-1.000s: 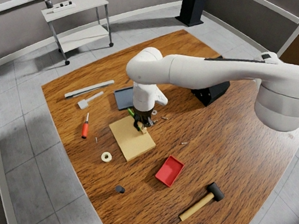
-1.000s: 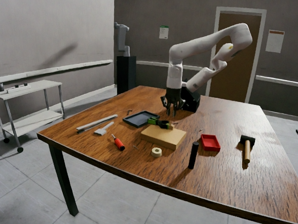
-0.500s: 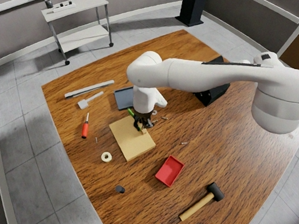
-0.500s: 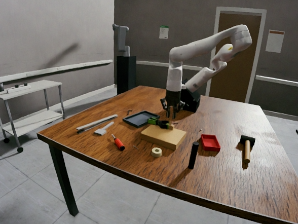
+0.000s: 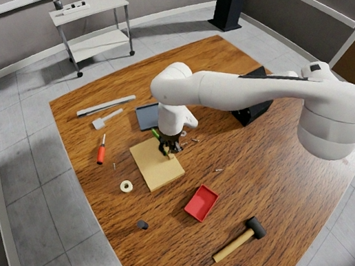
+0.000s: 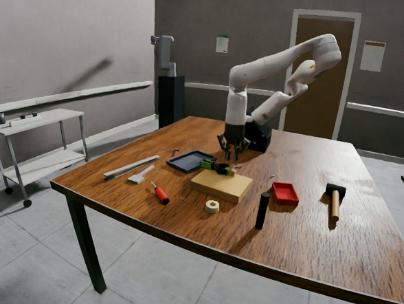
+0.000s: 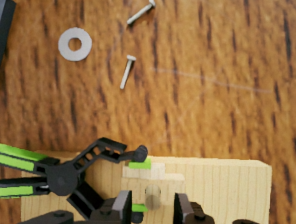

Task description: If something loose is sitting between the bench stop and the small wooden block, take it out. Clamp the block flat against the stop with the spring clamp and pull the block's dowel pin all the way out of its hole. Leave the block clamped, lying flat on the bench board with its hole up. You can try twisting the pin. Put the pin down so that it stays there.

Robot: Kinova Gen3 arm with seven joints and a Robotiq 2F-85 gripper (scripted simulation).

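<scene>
Right now my hand is 50 mm above the pale dowel pin. Also, from my hand: wooden block: 70 mm below; then bench board: 50 mm ahead, 10 mm to the right, 80 mm below; then red bin: 10 mm ahead, 230 mm to the left, 100 mm below.
</scene>
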